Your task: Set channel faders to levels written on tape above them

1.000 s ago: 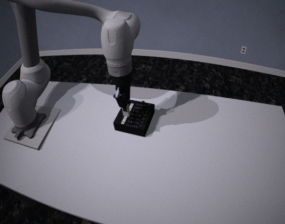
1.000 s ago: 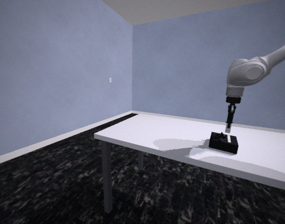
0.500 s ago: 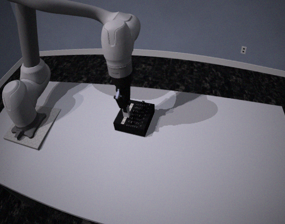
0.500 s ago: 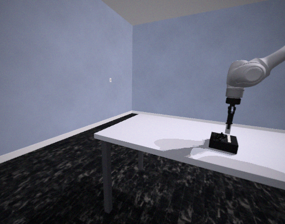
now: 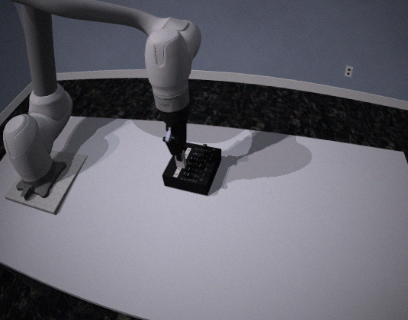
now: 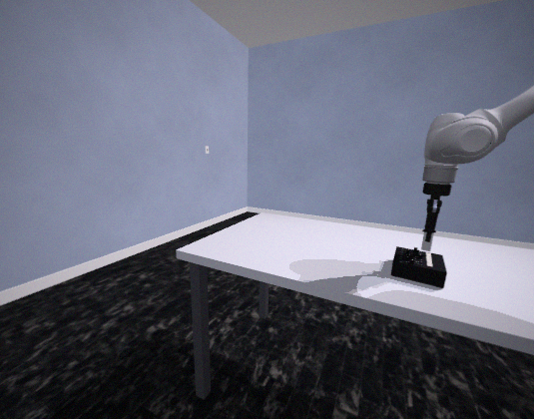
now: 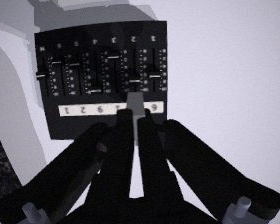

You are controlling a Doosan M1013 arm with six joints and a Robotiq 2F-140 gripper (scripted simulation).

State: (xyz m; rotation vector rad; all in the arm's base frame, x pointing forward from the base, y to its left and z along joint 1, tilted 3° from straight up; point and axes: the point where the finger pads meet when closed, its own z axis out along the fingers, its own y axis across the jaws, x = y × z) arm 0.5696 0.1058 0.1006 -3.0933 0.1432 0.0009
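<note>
Now: the master fader 50 mm ahead of my hand, 110 mm to the left of it and 40 mm below it.
</note>
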